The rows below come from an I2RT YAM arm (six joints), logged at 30 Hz.
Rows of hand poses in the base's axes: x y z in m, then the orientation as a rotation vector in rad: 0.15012, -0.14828, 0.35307, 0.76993, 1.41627, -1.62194; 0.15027, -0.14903, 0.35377, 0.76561, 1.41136, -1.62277; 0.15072, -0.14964, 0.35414, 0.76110, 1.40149, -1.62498; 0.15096, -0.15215, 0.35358, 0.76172, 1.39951, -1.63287; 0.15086, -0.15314, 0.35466, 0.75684, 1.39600, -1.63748; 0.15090, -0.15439, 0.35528, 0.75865, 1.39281, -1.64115; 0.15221, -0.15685, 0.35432, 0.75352, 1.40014, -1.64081; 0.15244, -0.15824, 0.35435, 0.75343, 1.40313, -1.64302; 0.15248, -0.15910, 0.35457, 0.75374, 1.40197, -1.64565; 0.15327, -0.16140, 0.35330, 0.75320, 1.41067, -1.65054; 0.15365, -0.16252, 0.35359, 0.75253, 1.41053, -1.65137
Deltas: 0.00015, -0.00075, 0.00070, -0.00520, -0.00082, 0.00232; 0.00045, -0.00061, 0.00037, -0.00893, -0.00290, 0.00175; 0.00024, -0.00251, -0.00056, -0.00330, 0.00283, -0.00559; -0.00010, -0.00099, 0.00108, -0.00559, 0.00229, 0.00001; 0.00004, -0.00125, 0.00062, -0.00240, -0.00059, -0.00341; 0.00131, -0.00246, -0.00096, 0.00283, 0.00606, 0.00292; 0.00023, -0.00139, 0.00003, 0.00129, 0.00295, -0.00161; 0.00004, -0.00086, 0.00022, -0.00139, 0.00061, -0.00190; 0.00079, -0.00230, -0.00127, 0.00410, 0.00787, -0.00348; 0.00038, -0.00112, 0.00029, -0.00060, 0.00062, -0.00015
